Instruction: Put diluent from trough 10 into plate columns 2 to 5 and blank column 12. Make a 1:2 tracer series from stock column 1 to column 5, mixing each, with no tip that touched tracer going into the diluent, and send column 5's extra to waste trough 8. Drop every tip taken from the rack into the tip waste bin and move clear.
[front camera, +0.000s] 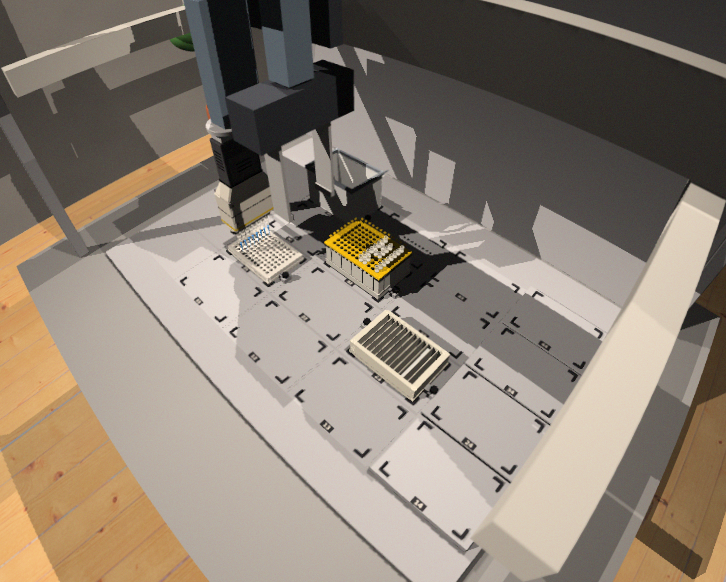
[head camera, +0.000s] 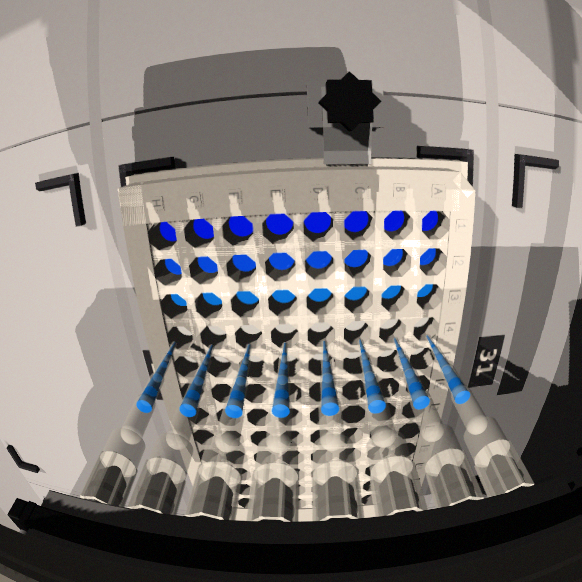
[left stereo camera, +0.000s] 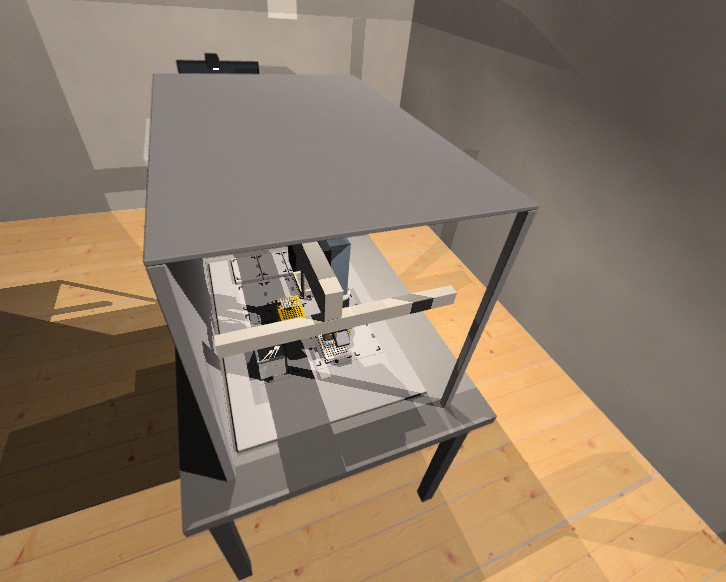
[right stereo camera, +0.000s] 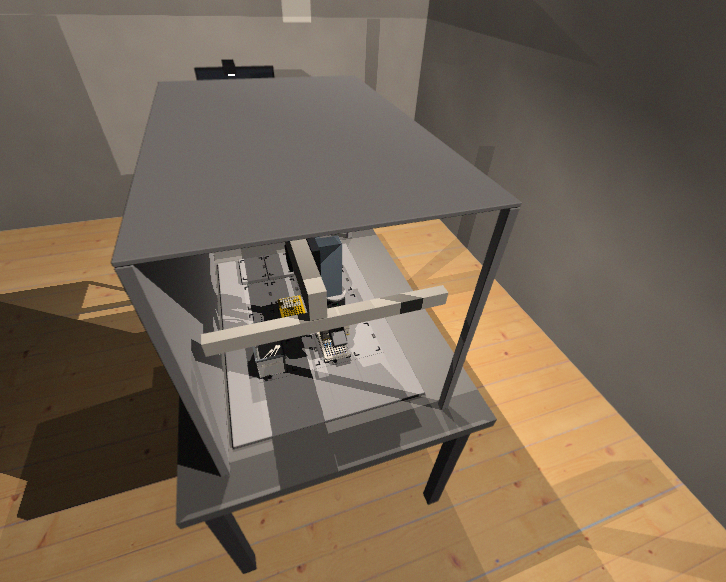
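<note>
The pipetting head (front camera: 243, 203) is low over the far end of the white plate (front camera: 248, 266) (head camera: 347, 187). Its eight tips (head camera: 280, 380) hold light blue liquid, and their ends point at column 4. Columns 1 to 3 show blue liquid, paler from 1 to 3; column 4 shows greyish liquid. Whether the tip ends are inside the wells is unclear. The plate gripper (front camera: 304, 204) hangs beside the head, its paddles apart with nothing between them. The trough block (front camera: 381, 371) stands nearer the front camera, one channel looking whitish. The tip waste bin (front camera: 362, 203) (left stereo camera: 272, 367) (right stereo camera: 270, 366) holds pale tips.
A yellow-topped tip rack (front camera: 380, 277) (left stereo camera: 291, 310) (right stereo camera: 292, 306) stands beside the plate, between the bin and the trough block, with clear tips in several columns. A black knob (head camera: 349, 101) sits at the plate's column 1 end. Cream beams (left stereo camera: 266, 336) (right stereo camera: 260, 338) cross above the deck.
</note>
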